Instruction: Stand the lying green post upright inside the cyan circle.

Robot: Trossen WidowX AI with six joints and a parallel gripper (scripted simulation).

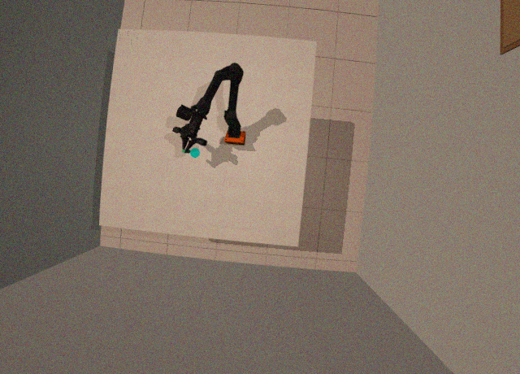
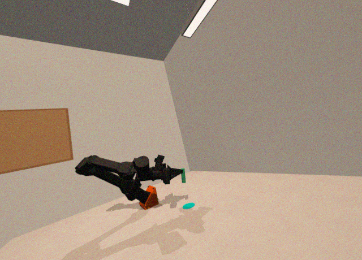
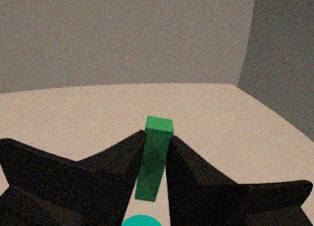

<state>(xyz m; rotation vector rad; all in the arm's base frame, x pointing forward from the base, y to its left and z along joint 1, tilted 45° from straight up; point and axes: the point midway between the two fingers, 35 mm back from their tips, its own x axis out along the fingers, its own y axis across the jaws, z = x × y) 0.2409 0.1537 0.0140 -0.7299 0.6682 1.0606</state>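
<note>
Now: gripper tip 160 mm above the cyan circle, 10 mm to the left of it and 10 mm past it. The rest, counted from my gripper tip: green post (20 mm below).
</note>
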